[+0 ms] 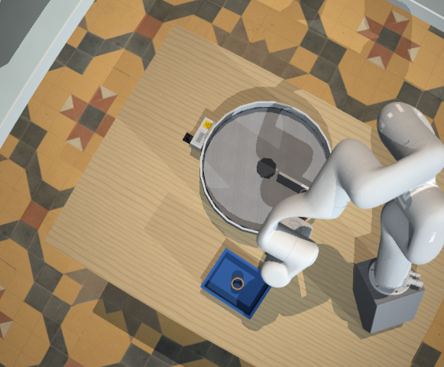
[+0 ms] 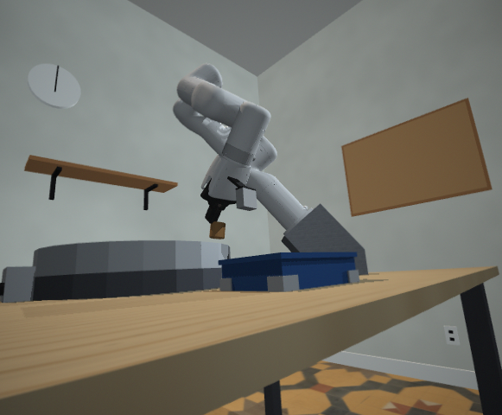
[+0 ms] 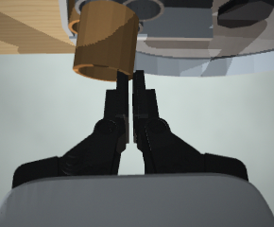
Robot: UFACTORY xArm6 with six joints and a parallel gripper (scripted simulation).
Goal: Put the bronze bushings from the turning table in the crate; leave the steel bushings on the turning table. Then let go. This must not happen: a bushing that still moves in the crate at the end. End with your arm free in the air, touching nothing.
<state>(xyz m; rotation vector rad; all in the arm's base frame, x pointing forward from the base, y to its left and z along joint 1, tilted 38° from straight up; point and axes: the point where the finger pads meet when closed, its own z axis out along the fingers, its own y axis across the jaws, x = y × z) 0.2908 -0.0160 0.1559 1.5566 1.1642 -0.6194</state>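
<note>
Now: hand 250 mm to the right of the blue crate, 150 mm above it and 100 mm short of it. Also, from my hand: turning table (140 mm ahead, 130 mm to the right, 130 mm below).
</note>
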